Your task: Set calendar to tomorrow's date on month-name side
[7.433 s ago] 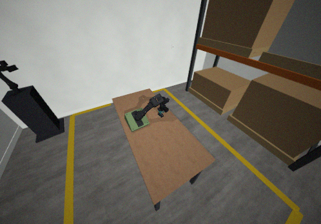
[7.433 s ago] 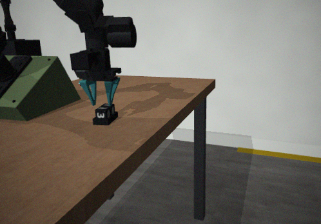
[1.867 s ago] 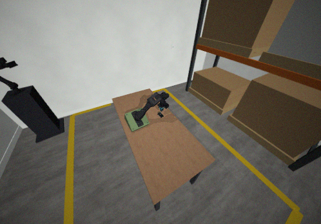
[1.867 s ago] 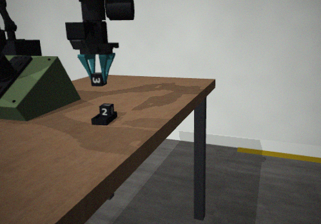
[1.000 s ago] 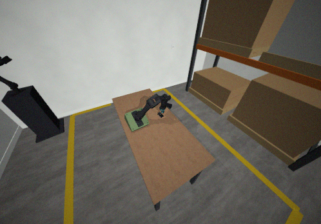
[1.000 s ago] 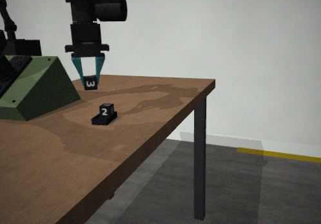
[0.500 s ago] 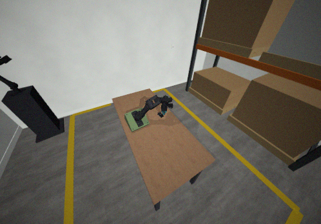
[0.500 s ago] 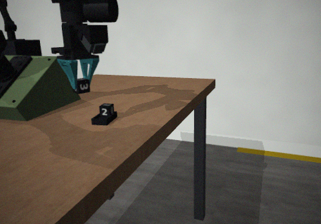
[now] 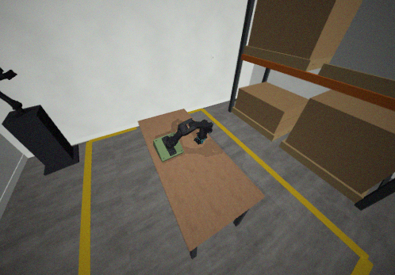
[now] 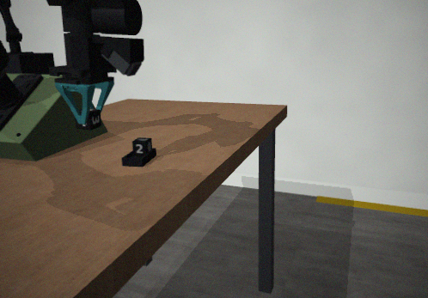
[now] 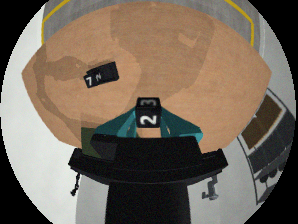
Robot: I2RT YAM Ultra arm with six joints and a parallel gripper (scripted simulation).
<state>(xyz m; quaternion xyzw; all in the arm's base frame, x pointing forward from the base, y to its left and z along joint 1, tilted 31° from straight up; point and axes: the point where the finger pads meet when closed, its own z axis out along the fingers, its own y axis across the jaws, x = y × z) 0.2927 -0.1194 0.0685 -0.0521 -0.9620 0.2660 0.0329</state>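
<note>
Right now my hand is 11 cm to the right of the black tray, 11 cm above it and 4 cm short of it. The rest, counted from my hand: black cube (right at my hand).
</note>
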